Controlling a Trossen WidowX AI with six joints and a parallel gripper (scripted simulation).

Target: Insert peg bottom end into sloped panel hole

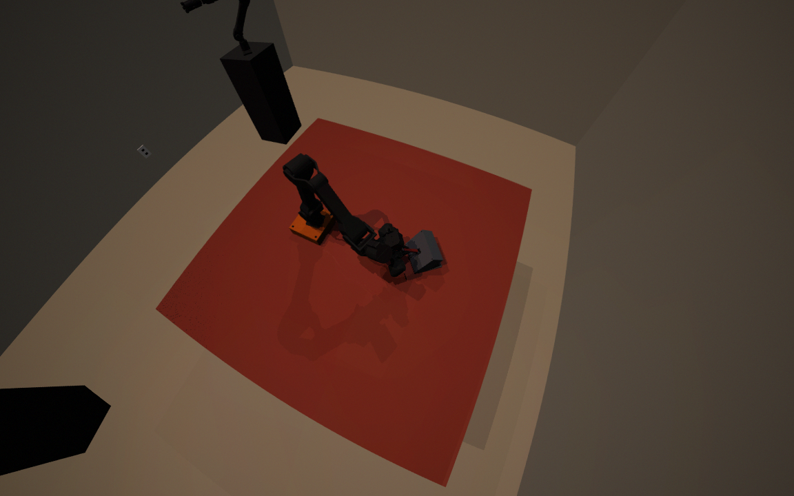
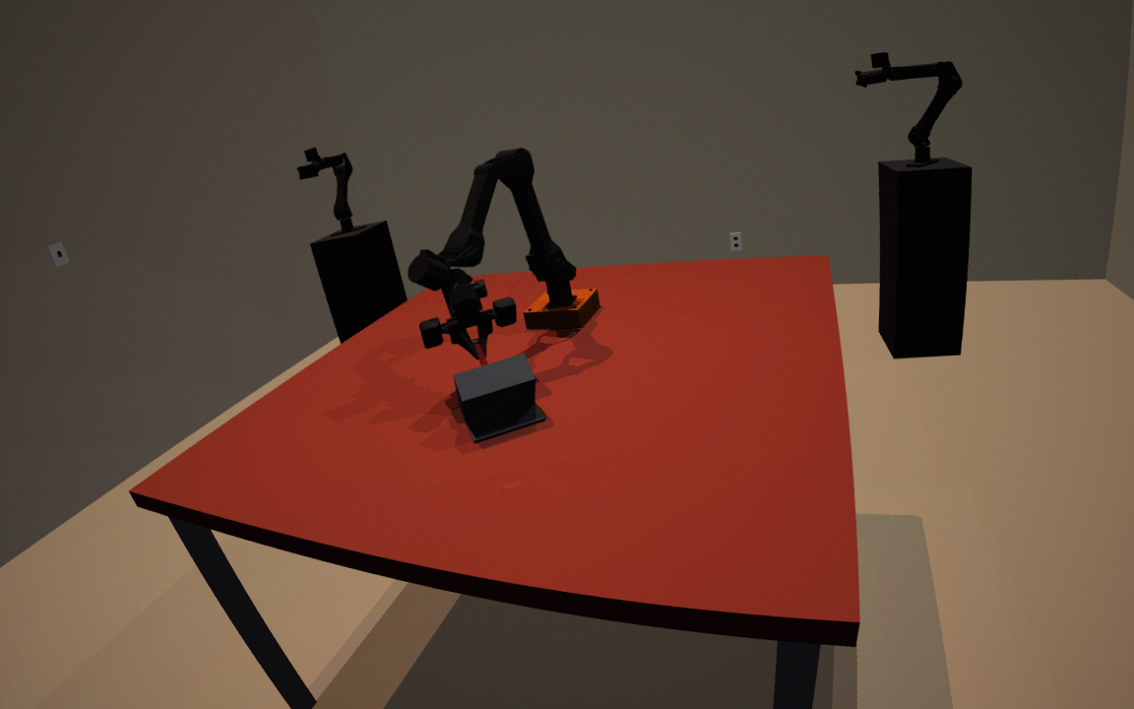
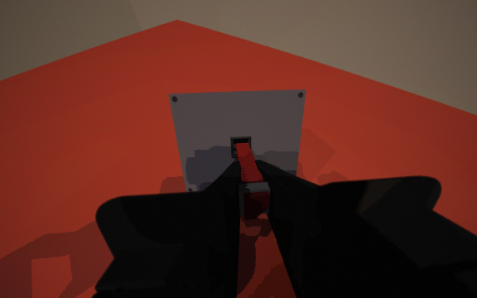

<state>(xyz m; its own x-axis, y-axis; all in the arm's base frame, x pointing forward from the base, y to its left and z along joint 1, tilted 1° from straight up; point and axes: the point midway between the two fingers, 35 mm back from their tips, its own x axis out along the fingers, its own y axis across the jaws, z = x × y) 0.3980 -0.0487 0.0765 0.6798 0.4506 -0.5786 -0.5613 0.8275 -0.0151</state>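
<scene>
Now: gripper tip 5 cm short of the grey sloped panel, 5 cm above it and 4 cm to the right of it. The rest, counted from my gripper tip: square peg 1 cm to the right, 1 cm behind, 1 cm above.
</scene>
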